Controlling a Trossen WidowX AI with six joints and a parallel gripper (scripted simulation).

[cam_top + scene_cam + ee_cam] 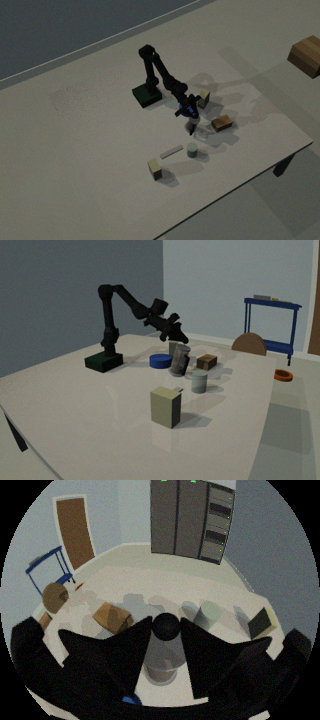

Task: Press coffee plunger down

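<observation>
Now: gripper tip 10 mm past the coffee press, 20 mm to the left of it and 90 mm above it. Also, from my gripper tip: brown box: 20 mm ahead, 170 mm to the left, 150 mm below; then thin grey bar: 60 mm ahead, 210 mm to the right, 170 mm below; then blue flat cylinder: 190 mm behind, 30 mm to the left, 150 mm below.
</observation>
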